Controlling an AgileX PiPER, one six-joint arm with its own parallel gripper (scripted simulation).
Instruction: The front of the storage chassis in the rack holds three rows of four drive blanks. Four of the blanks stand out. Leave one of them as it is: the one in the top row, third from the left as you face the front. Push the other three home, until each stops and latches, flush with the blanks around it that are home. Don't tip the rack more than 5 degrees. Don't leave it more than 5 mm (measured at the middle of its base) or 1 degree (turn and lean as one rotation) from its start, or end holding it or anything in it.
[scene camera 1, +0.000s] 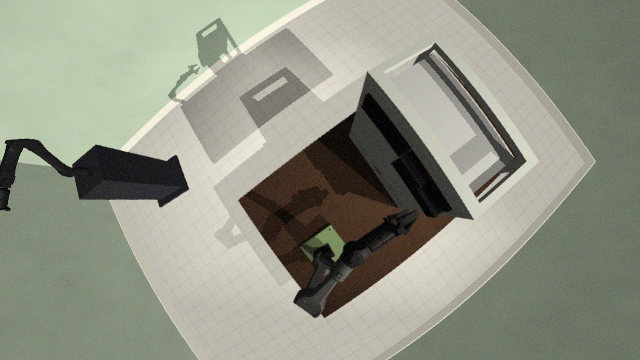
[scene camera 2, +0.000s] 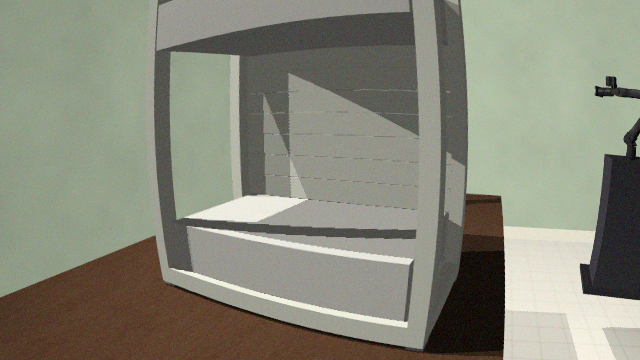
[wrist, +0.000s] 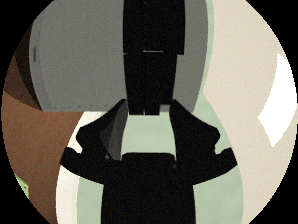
Labels:
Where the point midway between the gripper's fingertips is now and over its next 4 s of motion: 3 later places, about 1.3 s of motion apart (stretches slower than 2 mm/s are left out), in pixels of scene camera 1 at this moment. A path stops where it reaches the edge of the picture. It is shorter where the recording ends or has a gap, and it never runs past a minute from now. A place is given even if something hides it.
My gripper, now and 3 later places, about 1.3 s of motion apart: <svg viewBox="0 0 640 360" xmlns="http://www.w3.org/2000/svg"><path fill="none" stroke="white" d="M413 212L392 182L406 172L408 170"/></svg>

